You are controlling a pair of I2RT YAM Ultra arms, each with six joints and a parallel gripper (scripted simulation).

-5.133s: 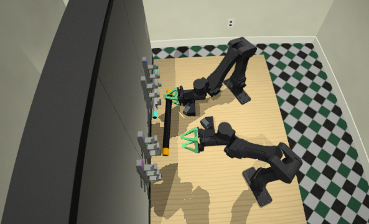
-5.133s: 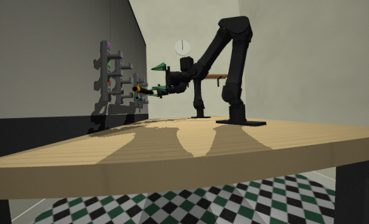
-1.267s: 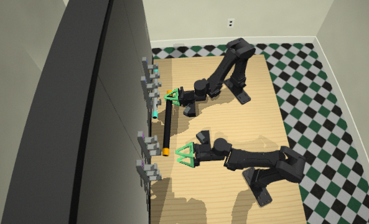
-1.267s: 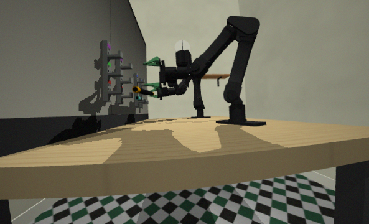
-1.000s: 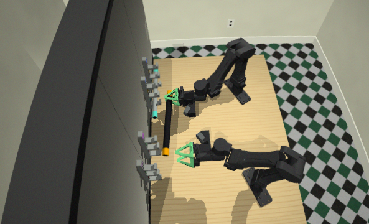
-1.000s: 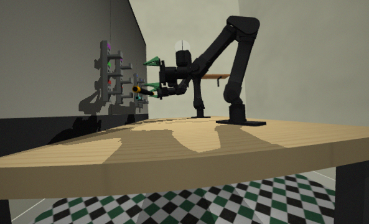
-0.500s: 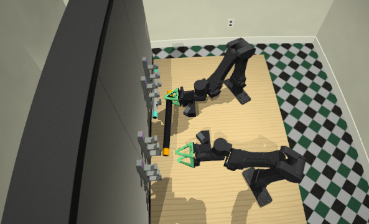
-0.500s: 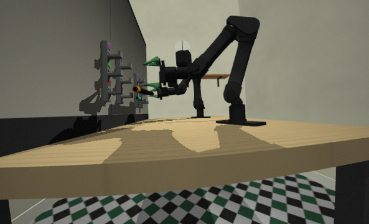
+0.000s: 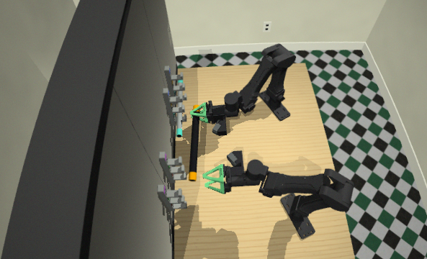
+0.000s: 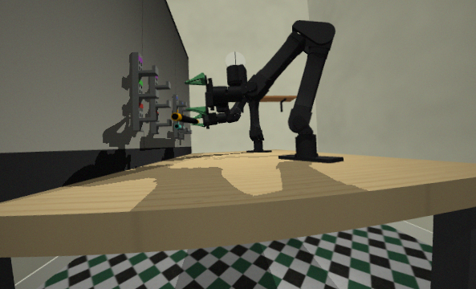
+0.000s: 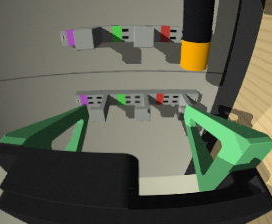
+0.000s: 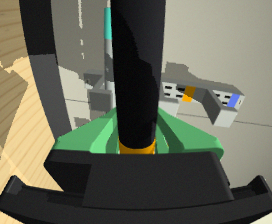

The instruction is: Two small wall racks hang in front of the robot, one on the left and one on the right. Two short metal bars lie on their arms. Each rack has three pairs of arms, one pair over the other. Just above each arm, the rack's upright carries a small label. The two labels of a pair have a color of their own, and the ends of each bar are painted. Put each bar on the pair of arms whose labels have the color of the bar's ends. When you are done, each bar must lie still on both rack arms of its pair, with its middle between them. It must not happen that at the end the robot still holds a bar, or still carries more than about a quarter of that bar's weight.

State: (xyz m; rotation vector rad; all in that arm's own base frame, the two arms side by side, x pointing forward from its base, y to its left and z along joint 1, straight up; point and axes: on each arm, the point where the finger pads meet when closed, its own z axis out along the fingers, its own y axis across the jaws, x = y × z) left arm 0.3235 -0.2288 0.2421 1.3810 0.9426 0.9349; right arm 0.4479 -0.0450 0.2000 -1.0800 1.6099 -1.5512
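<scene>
My right hand is 8 cm to the left of the pale bar, 6 cm short of it and 3 cm above it. Round my right hand: black bar 13 cm to the left, 1 cm below.
</scene>
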